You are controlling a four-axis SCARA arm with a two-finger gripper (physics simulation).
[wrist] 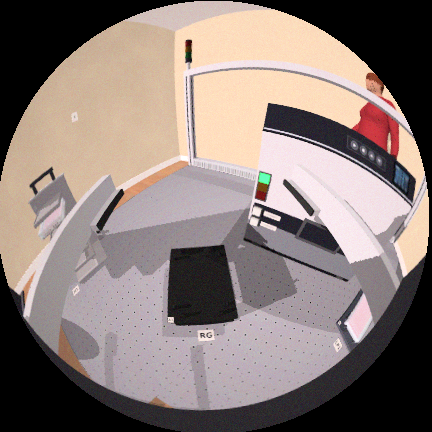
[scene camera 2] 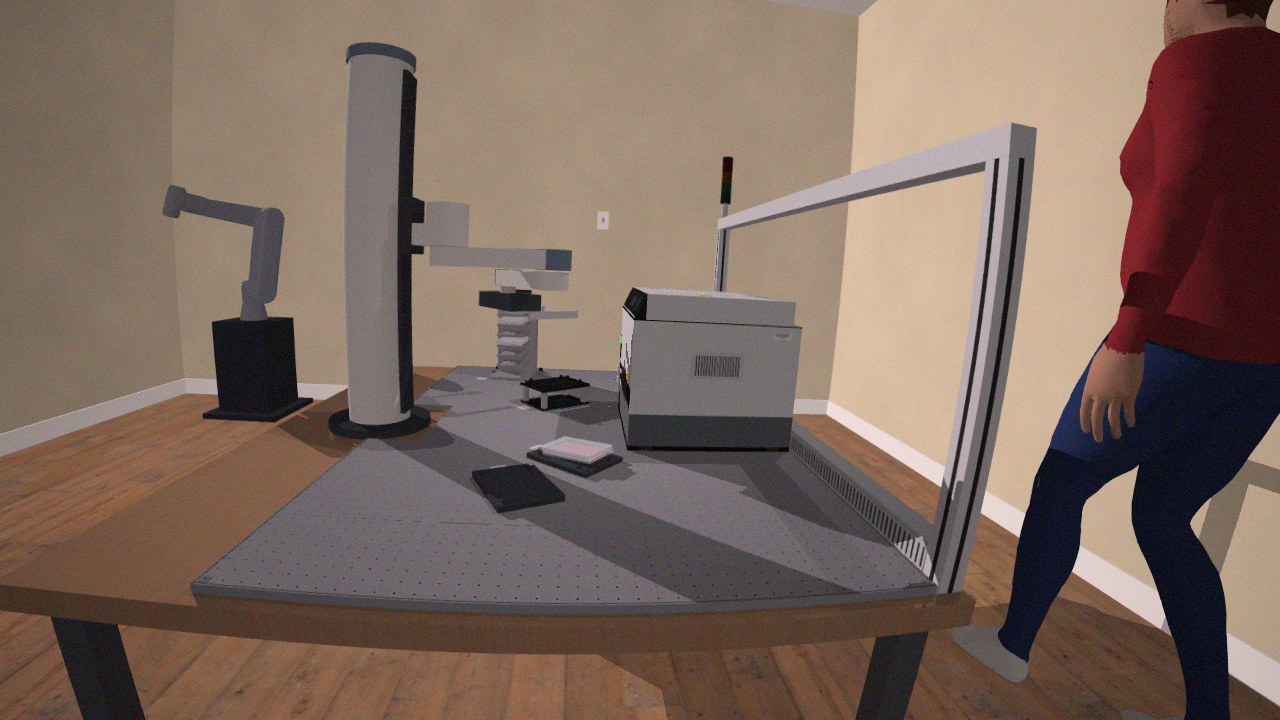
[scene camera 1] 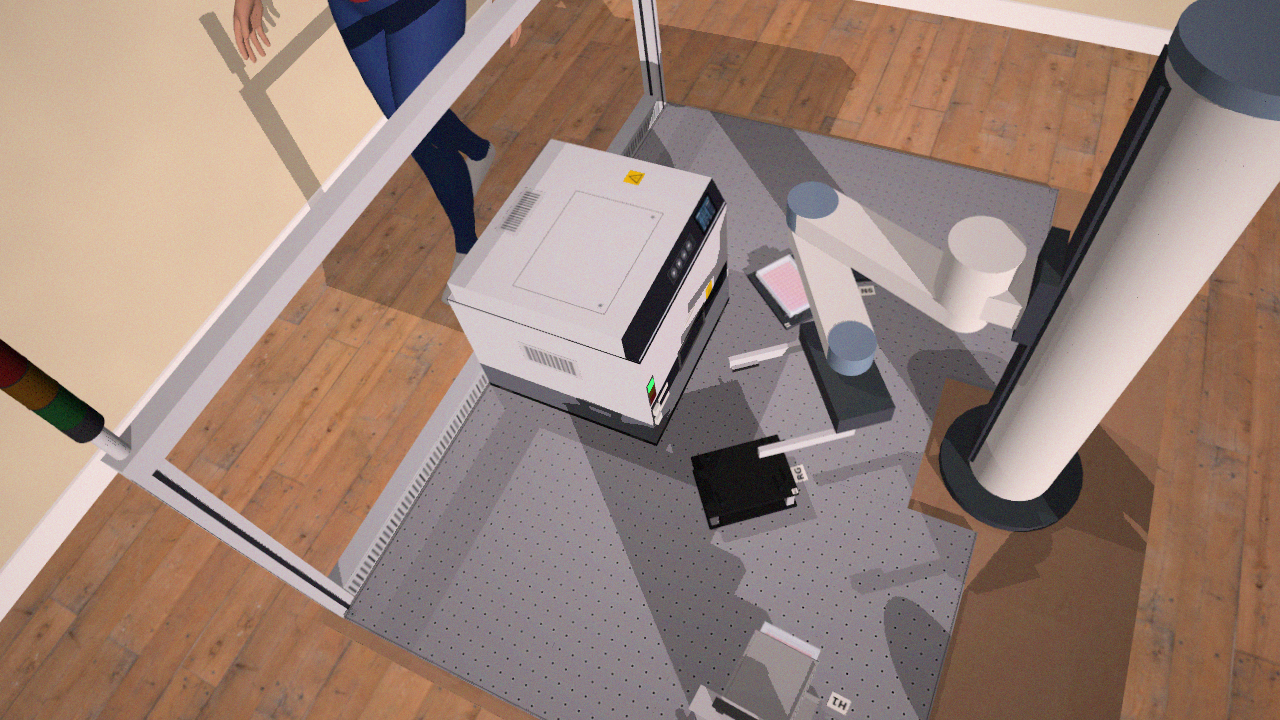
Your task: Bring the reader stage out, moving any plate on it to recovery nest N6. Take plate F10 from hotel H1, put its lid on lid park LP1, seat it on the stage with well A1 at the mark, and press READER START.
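Frame: origin at the arm's base, x back, y down, z right, level; centimetres.
Seen in the pictures: gripper, between the fingertips: (wrist: 202,172) (scene camera 2: 559,311) (scene camera 1: 743,406); arm's base, origin of its link: (scene camera 2: 380,423) (scene camera 1: 1008,467).
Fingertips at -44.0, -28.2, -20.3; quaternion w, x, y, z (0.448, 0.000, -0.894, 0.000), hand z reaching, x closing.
Offsets run from my fingertips to a thing's top centre, as dx, dy, dz. "spot": to the spot under its first point.
My gripper (scene camera 1: 748,406) (wrist: 202,172) is open and empty, above the deck between the reader and the black RG stand (scene camera 1: 744,479) (scene camera 2: 554,385) (wrist: 200,285). The white reader {-36.1, -7.8, +18.9} (scene camera 1: 581,241) (scene camera 2: 711,367) (wrist: 305,155) shows a dark closed panel {-17.7, +13.3, +18.8} (wrist: 318,235) low on its front; no stage shows outside. Two small white press tabs {spot: -16.8, +16.0, +2.5} (wrist: 257,216) sit beside it, their labels unreadable. A pink plate {-6.2, +23.3, +43.8} (scene camera 1: 781,282) (scene camera 2: 575,449) (wrist: 359,317) rests on a dark nest. N6 {+4.2, +25.1, +59.2} (scene camera 2: 517,486) is a bare dark nest, mostly hidden by the arm in scene camera 1. Hotel H1 {spot: +17.8, +4.1, -34.8} (scene camera 1: 774,671) (scene camera 2: 514,344) holds several plates.
The arm column (scene camera 1: 1100,295) (scene camera 2: 375,241) stands at the deck's edge. A rail frame (scene camera 1: 295,241) (scene camera 2: 877,174) (wrist: 191,120) runs behind the reader. A person (scene camera 1: 402,53) (scene camera 2: 1190,205) (wrist: 375,120) stands beyond it. The reader's status light {spot: -17.5, +7.0, +1.6} (scene camera 1: 650,386) (wrist: 264,178) is green.
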